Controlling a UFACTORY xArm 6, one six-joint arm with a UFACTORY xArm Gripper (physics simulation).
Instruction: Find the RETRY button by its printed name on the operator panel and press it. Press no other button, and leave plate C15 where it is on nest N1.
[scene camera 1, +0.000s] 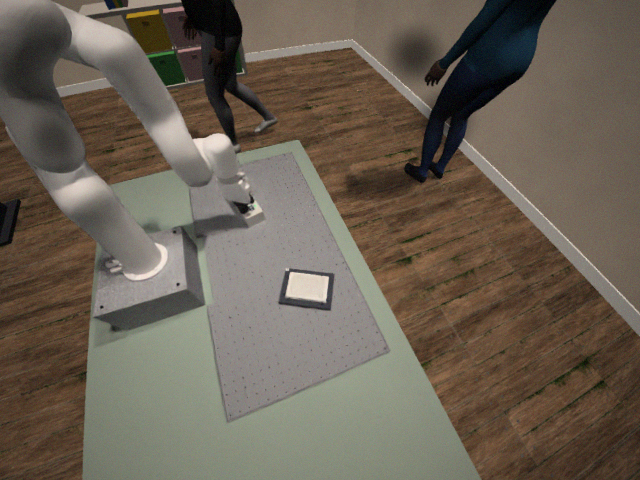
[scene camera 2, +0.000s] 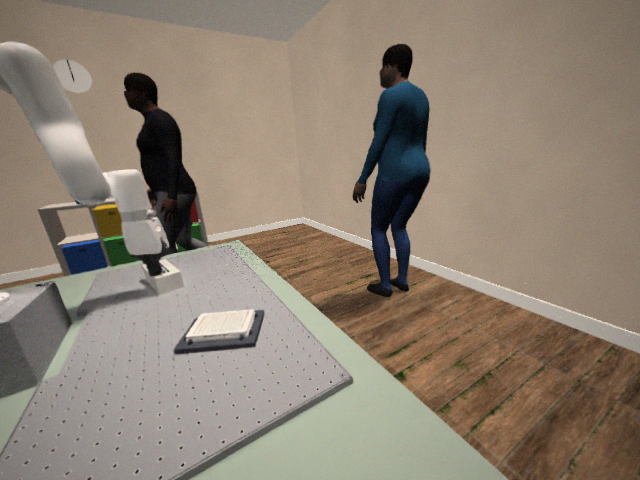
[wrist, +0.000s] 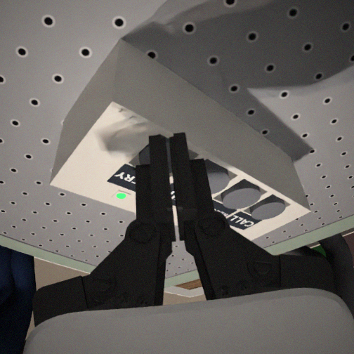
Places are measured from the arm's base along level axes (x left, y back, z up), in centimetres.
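Pixels of known places: gripper, fingertip midpoint: (scene camera 1: 244, 210) (scene camera 2: 156, 274); arm's base, origin of the base link: (scene camera 1: 146, 262).
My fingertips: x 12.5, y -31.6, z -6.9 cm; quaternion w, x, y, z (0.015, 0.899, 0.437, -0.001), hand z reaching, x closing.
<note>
Ahead of a thing's pixels: the offset from my fingertips to its top centre.
The white operator panel {dx +4.8, dy -1.5, dz +0.3 cm} (scene camera 1: 254, 219) (scene camera 2: 168, 283) (wrist: 200, 120) stands on the perforated board. My gripper (scene camera 1: 247, 208) (scene camera 2: 156, 273) (wrist: 168, 154) is shut and empty, its fingertips over the RETRY button (wrist: 143, 154), which is mostly hidden behind them; contact is hard to tell. The RETRY label (wrist: 123, 176) is partly covered, and a green light (wrist: 121, 196) glows beside it. The neighbouring button (wrist: 218, 172) is partly behind the right finger. Plate C15 {dx -35.0, dy -9.5, dz -2.7 cm} (scene camera 1: 307, 287) (scene camera 2: 222, 324) lies on the dark nest N1 {dx -35.0, dy -9.5, dz -3.1 cm} (scene camera 1: 305, 305) (scene camera 2: 217, 347).
Two more round buttons (wrist: 241, 195) (wrist: 268, 207) sit farther along the panel, near the CALL label (wrist: 244, 220). The grey robot base block (scene camera 1: 149, 289) stands at the table's left. A person in black (scene camera 1: 222, 25) (scene camera 2: 160, 149) and one in blue (scene camera 1: 496, 46) (scene camera 2: 403, 129) stand beyond the table.
</note>
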